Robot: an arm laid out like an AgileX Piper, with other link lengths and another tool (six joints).
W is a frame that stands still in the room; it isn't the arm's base.
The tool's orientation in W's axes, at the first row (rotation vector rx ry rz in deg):
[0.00 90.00 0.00]
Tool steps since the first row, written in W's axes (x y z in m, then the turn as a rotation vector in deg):
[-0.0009 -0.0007 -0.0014 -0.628 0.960 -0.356]
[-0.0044 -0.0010 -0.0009 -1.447 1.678 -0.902]
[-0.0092 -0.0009 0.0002 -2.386 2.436 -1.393]
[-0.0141 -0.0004 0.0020 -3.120 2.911 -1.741]
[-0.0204 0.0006 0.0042 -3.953 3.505 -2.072]
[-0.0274 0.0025 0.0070 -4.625 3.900 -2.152]
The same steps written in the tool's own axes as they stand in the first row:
[0.0014 -0.0007 -0.0009 0.356 0.960 -0.628]
[0.0009 -0.0010 -0.0044 0.902 1.678 -1.447]
[-0.0002 -0.0009 -0.0092 1.393 2.436 -2.386]
[-0.0020 -0.0004 -0.0141 1.741 2.911 -3.120]
[-0.0042 0.0006 -0.0204 2.072 3.505 -3.953]
[-0.0070 0.0025 -0.0274 2.152 3.900 -4.625]

